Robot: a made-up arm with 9 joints. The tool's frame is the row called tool. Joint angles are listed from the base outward.
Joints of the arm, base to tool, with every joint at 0 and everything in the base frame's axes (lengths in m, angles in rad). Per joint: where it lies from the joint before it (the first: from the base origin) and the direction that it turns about. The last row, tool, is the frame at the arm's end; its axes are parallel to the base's.
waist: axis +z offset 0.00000 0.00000 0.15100
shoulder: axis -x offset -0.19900 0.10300 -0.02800
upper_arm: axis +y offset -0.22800 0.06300 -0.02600
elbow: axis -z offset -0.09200 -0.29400 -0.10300
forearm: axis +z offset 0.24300 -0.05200 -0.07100
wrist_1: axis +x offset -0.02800 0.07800 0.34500
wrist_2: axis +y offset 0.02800 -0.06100 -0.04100
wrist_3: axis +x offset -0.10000 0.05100 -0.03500
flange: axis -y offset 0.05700 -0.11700 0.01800
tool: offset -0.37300 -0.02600 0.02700
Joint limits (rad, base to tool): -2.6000..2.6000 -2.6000..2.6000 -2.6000..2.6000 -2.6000..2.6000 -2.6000..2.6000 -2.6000..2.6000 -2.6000..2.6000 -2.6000..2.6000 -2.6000..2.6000
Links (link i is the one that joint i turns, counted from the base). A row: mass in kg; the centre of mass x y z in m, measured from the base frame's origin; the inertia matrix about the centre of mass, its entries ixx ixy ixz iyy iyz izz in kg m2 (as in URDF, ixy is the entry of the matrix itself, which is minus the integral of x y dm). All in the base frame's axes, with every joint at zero. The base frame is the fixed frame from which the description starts. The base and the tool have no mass.
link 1: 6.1; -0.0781 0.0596 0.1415; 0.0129 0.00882 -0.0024 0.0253 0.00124 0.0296
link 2: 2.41; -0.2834 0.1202 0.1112; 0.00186 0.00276 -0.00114 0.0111 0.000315 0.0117
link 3: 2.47; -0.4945 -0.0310 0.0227; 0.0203 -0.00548 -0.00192 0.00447 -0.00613 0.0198
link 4: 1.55; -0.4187 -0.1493 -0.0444; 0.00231 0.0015 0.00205 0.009 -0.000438 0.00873
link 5: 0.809; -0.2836 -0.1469 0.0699; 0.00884 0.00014 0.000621 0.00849 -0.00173 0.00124
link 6: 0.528; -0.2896 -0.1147 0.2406; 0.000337 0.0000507 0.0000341 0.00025 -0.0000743 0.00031
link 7: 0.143; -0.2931 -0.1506 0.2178; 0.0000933 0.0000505 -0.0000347 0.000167 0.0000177 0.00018
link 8: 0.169; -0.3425 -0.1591 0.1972; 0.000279 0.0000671 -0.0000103 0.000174 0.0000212 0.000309
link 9: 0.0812; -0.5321 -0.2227 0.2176; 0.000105 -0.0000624 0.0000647 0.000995 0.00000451 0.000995
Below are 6 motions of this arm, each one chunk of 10 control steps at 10 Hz.
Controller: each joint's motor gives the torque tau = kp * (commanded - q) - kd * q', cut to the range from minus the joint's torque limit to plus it. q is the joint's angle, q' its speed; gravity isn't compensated. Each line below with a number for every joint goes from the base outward.
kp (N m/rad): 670 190 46 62 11 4.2 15 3.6 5.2
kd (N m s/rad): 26 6.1 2.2 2.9 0.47 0.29 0.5 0.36 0.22
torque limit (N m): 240 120 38 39 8 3.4 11 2.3 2.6
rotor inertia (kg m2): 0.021 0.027 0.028 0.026 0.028 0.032 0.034 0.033 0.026
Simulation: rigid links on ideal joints. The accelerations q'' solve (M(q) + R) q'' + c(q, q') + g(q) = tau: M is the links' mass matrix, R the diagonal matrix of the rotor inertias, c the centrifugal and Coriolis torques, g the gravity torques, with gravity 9.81 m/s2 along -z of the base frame. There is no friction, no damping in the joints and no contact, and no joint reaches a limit. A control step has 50 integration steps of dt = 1/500 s. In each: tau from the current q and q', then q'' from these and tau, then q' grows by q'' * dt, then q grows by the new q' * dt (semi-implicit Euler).
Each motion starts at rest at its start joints. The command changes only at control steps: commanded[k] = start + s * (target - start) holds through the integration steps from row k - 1 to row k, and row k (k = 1, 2, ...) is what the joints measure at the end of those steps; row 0 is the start. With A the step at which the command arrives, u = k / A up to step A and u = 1 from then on. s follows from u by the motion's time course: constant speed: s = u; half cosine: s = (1 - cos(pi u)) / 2; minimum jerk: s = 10 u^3 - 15 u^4 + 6 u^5; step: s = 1 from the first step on.
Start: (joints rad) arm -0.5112 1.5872 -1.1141 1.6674 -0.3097 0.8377 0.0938 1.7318 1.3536
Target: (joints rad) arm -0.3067 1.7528 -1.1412 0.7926 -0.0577 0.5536 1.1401 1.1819 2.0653
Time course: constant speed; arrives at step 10
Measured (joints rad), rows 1 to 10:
1: -0.4910 1.5671 -1.1121 1.5826 -0.2172 0.8197 0.2065 1.7111 1.3999
2: -0.4652 1.5739 -1.1193 1.4981 -0.0952 0.7792 0.3509 1.6588 1.4621
3: -0.4465 1.6012 -1.1262 1.3980 -0.0828 0.7431 0.4424 1.5888 1.5266
4: -0.4296 1.6327 -1.1270 1.2909 -0.1120 0.7277 0.5316 1.5207 1.6127
5: -0.4104 1.6563 -1.1293 1.1890 -0.1058 0.7261 0.6361 1.4654 1.7047
6: -0.3886 1.6725 -1.1341 1.0952 -0.0754 0.7195 0.7414 1.4178 1.7773
7: -0.3668 1.6885 -1.1381 1.0044 -0.0540 0.6989 0.8439 1.3702 1.8387
8: -0.3463 1.7081 -1.1415 0.9111 -0.0461 0.6708 0.9453 1.3215 1.9090
9: -0.3265 1.7298 -1.1458 0.8154 -0.0408 0.6445 1.0470 1.2740 1.9891
10: -0.3063 1.7500 -1.1507 0.7209 -0.0316 0.6225 1.1497 1.2282 2.0664

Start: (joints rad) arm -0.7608 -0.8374 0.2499 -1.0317 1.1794 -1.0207 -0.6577 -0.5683 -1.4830
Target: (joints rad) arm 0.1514 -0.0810 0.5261 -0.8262 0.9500 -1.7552 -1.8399 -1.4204 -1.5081
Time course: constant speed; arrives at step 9
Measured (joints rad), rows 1 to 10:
1: -0.6713 -0.7699 0.2214 -0.9704 1.1651 -1.0163 -0.7947 -0.6299 -1.4805
2: -0.5433 -0.6603 0.2923 -0.9300 1.1545 -1.0684 -0.9505 -0.7386 -1.4744
3: -0.4399 -0.5798 0.3480 -0.9081 1.1435 -1.1626 -1.0754 -0.8440 -1.4679
4: -0.3461 -0.5078 0.3554 -0.8904 1.1110 -1.2571 -1.2041 -0.9468 -1.4713
5: -0.2451 -0.4268 0.3765 -0.8726 1.0749 -1.3408 -1.3358 -1.0455 -1.4827
6: -0.1415 -0.3437 0.4131 -0.8508 1.0503 -1.4142 -1.4662 -1.1374 -1.4907
7: -0.0399 -0.2631 0.4446 -0.8297 1.0264 -1.4830 -1.5972 -1.2264 -1.4923
8: 0.0609 -0.1827 0.4718 -0.8110 0.9965 -1.5559 -1.7288 -1.3167 -1.4933
9: 0.1623 -0.1013 0.5008 -0.7924 0.9655 -1.6350 -1.8602 -1.4092 -1.4971
10: 0.1710 -0.1021 0.5124 -0.7663 0.9762 -1.6884 -1.8534 -1.4584 -1.5017

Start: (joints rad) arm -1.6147 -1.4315 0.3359 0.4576 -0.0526 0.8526 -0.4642 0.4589 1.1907
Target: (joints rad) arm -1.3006 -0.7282 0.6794 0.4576 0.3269 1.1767 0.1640 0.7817 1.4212
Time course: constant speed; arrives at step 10
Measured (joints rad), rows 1 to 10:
1: -1.5944 -1.3622 0.3486 0.5118 -0.0702 0.8276 -0.4112 0.4678 1.2133
2: -1.5463 -1.2661 0.3968 0.5423 -0.0517 0.7739 -0.3458 0.4763 1.2682
3: -1.5093 -1.1965 0.4458 0.5367 0.0107 0.7556 -0.2791 0.4846 1.3001
4: -1.4845 -1.1432 0.4671 0.5224 0.0628 0.7912 -0.2107 0.5047 1.3002
5: -1.4566 -1.0820 0.4888 0.5133 0.0990 0.8572 -0.1474 0.5414 1.3074
6: -1.4230 -1.0123 0.5236 0.5120 0.1332 0.9193 -0.0853 0.5849 1.3361
7: -1.3896 -0.9440 0.5593 0.5105 0.1686 0.9604 -0.0224 0.6244 1.3697
8: -1.3588 -0.8798 0.5895 0.5050 0.2048 0.9863 0.0404 0.6568 1.3947
9: -1.3284 -0.8156 0.6184 0.4985 0.2427 1.0109 0.1036 0.6850 1.4133
10: -1.2969 -0.7494 0.6491 0.4935 0.2814 1.0417 0.1675 0.7129 1.4330

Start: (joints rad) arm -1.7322 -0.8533 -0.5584 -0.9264 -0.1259 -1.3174 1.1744 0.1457 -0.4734
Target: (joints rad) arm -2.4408 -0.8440 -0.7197 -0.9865 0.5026 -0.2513 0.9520 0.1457 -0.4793
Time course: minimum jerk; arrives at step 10
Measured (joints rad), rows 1 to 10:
1: -1.7384 -0.8575 -0.5547 -0.9075 -0.0684 -1.3038 1.1590 0.1530 -0.4631
2: -1.7715 -0.8574 -0.5566 -0.9003 -0.0043 -1.2483 1.1355 0.1729 -0.4428
3: -1.8485 -0.8597 -0.5724 -0.9103 0.0480 -1.1475 1.1150 0.1898 -0.4365
4: -1.9627 -0.8642 -0.5993 -0.9288 0.1329 -1.0031 1.0836 0.1935 -0.4465
5: -2.0955 -0.8666 -0.6315 -0.9474 0.2449 -0.8209 1.0406 0.1884 -0.4512
6: -2.2264 -0.8665 -0.6624 -0.9624 0.3528 -0.6175 0.9990 0.1811 -0.4460
7: -2.3359 -0.8643 -0.6876 -0.9732 0.4389 -0.4207 0.9660 0.1753 -0.4440
8: -2.4089 -0.8604 -0.7042 -0.9788 0.4975 -0.2645 0.9437 0.1727 -0.4497
9: -2.4408 -0.8556 -0.7104 -0.9787 0.5262 -0.1759 0.9336 0.1741 -0.4555
10: -2.4430 -0.8512 -0.7086 -0.9739 0.5330 -0.1592 0.9328 0.1783 -0.4552

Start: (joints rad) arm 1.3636 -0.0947 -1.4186 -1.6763 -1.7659 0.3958 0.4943 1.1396 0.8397
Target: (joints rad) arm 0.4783 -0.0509 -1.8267 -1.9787 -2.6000 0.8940 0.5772 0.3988 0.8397
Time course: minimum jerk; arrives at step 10
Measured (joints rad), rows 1 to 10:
1: 1.3558 -0.1112 -1.3807 -1.7584 -1.7295 0.3905 0.4903 1.1367 0.8449
2: 1.3122 -0.1079 -1.3833 -1.8258 -1.6781 0.3927 0.5166 1.1148 0.8195
3: 1.2182 -0.1037 -1.4374 -1.8540 -1.7534 0.4199 0.5330 1.0537 0.7818
4: 1.0748 -0.1066 -1.4937 -1.8888 -1.9288 0.4901 0.5353 0.9604 0.7908
5: 0.9083 -0.1062 -1.5527 -1.9371 -2.1095 0.6014 0.5471 0.8485 0.8305
6: 0.7455 -0.0996 -1.6222 -1.9916 -2.2559 0.7200 0.5619 0.7226 0.8483
7: 0.6098 -0.0904 -1.6873 -2.0399 -2.3673 0.8118 0.5728 0.5926 0.8360
8: 0.5196 -0.0810 -1.7306 -2.0715 -2.4449 0.8631 0.5812 0.4799 0.8212
9: 0.4800 -0.0734 -1.7467 -2.0847 -2.4853 0.8782 0.5861 0.4062 0.8193
10: 0.4764 -0.0685 -1.7432 -2.0860 -2.4952 0.8694 0.5887 0.3774 0.8226

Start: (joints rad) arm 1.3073 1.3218 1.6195 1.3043 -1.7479 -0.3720 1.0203 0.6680 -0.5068
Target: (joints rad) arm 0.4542 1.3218 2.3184 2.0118 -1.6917 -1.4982 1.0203 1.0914 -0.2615
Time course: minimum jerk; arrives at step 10
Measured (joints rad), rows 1 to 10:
1: 1.2986 1.3154 1.6099 1.2811 -1.7101 -0.3755 1.0121 0.6751 -0.5100
2: 1.2639 1.2918 1.6286 1.2778 -1.6690 -0.3970 1.0079 0.6954 -0.5097
3: 1.1778 1.2795 1.6912 1.3228 -1.6493 -0.4733 1.0075 0.7346 -0.4862
4: 1.0405 1.2978 1.8023 1.4398 -1.6410 -0.6213 1.0029 0.7937 -0.4410
5: 0.8737 1.3396 1.9385 1.6160 -1.6523 -0.8206 0.9966 0.8681 -0.3862
6: 0.7082 1.3800 2.0722 1.8096 -1.6831 -1.0375 0.9969 0.9456 -0.3334
7: 0.5731 1.3955 2.1927 1.9702 -1.7195 -1.2443 1.0076 1.0096 -0.2940
8: 0.4871 1.3805 2.2938 2.0625 -1.7384 -1.4094 1.0186 1.0498 -0.2765
9: 0.4526 1.3507 2.3588 2.0830 -1.7223 -1.4970 1.0157 1.0701 -0.2761
10: 0.4525 1.3269 2.3747 2.0611 -1.6836 -1.4993 1.0026 1.0825 -0.2775

